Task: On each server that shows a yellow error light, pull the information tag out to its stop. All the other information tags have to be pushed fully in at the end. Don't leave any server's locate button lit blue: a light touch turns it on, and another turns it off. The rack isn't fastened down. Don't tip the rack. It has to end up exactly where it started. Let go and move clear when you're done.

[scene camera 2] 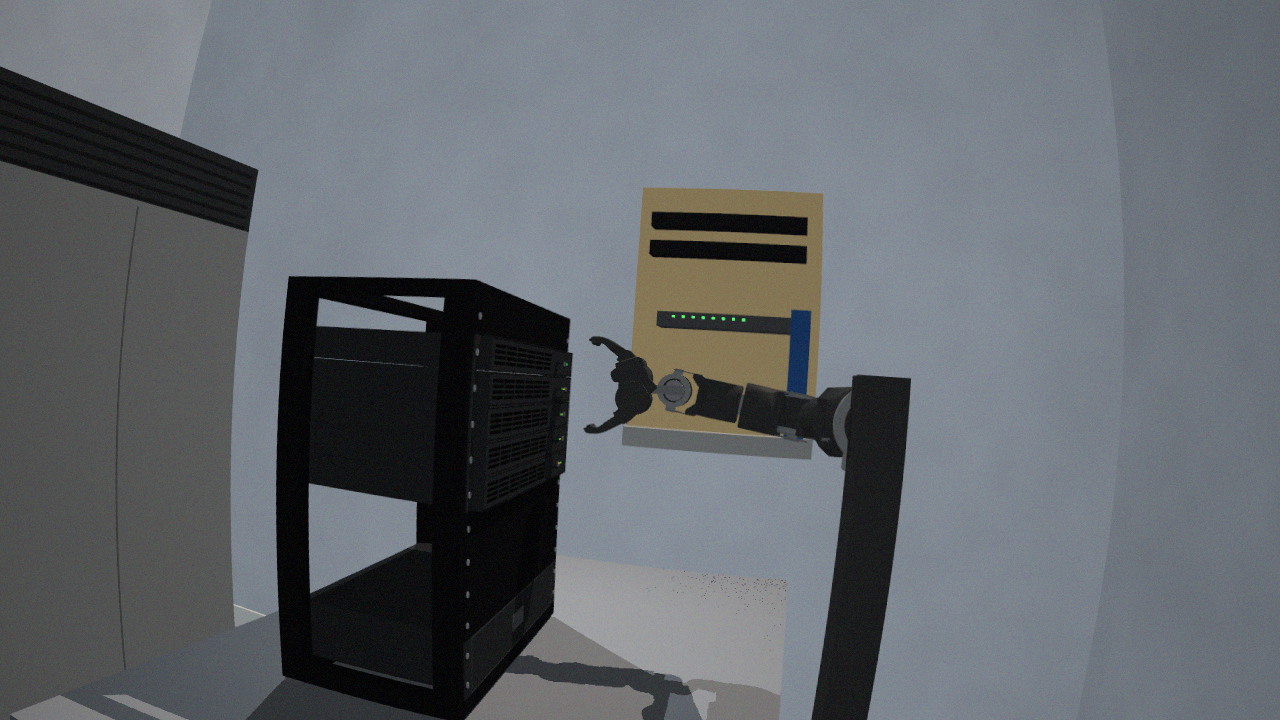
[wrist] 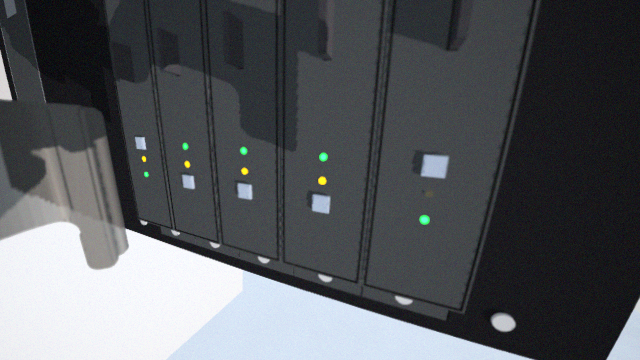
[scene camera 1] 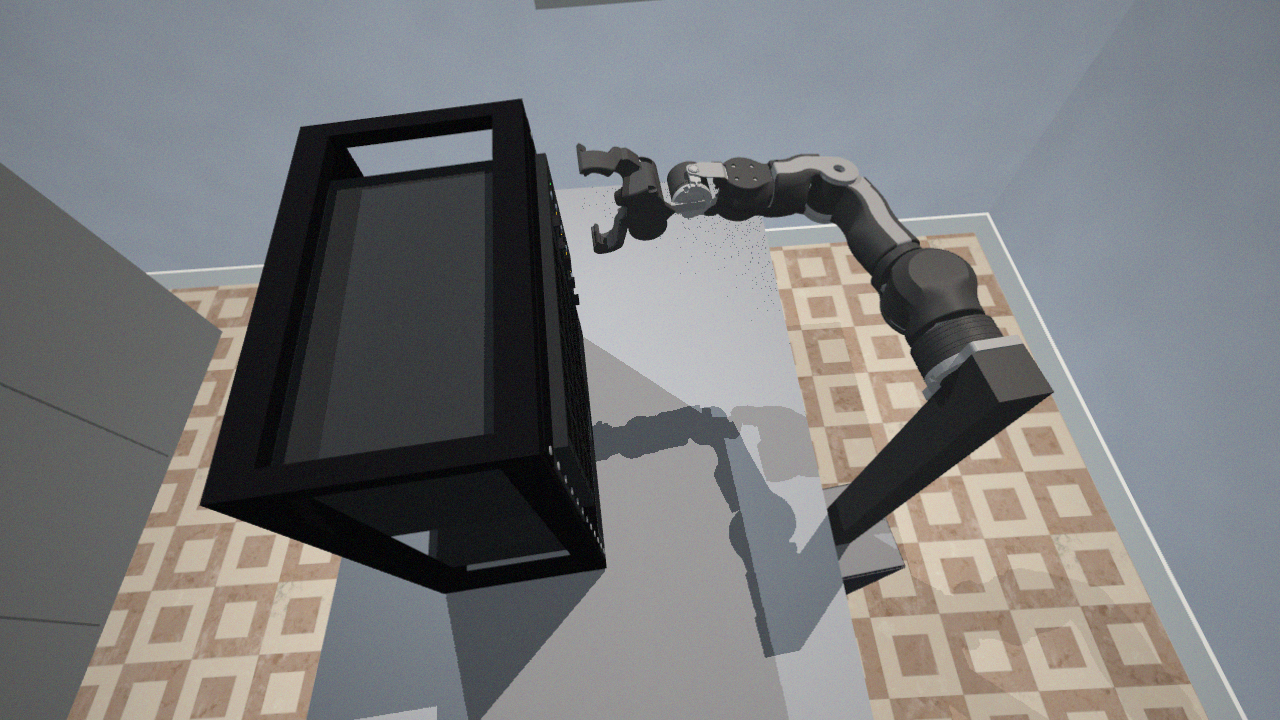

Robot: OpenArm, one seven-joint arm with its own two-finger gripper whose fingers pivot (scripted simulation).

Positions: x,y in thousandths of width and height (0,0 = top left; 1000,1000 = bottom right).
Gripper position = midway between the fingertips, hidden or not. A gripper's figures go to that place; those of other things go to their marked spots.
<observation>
My gripper (scene camera 2: 460,534) is 123 cm from the lens. A dark arm pedestal (scene camera 2: 687,572) is 82 cm from the lens.
</observation>
